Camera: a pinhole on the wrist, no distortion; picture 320 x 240 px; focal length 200.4 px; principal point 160.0 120.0 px. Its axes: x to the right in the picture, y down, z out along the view. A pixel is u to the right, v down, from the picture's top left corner.
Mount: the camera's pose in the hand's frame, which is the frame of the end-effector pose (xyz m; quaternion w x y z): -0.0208 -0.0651 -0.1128 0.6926 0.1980 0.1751 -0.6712
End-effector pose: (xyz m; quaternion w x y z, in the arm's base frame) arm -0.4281 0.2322 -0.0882 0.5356 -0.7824 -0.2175 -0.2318
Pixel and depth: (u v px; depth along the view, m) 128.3 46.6 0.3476
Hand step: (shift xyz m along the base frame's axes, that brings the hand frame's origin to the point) -0.2153 0.2473 -0.0153
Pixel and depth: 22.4 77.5 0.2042
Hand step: -0.0710 0.1339 -0.0500
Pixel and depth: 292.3 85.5 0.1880
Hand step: -0.2021 0.0696 0.1713
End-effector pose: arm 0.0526 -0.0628 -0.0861 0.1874 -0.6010 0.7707 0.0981
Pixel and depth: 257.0 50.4 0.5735
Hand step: 0.6638 0.1303 -0.0759
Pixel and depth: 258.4 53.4 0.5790
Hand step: 0.6708 0.1226 -0.0795
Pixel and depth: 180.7 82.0 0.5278
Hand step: 0.4489 0.1342 -0.2003
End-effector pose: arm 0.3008 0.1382 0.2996 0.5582 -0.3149 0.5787 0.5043
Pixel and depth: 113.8 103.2 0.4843
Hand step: 0.3325 0.2571 0.0711
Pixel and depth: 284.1 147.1 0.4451
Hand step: 0.5259 -0.0230 -0.1430
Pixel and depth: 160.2 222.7 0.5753
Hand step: 0.4097 0.3163 -0.2809
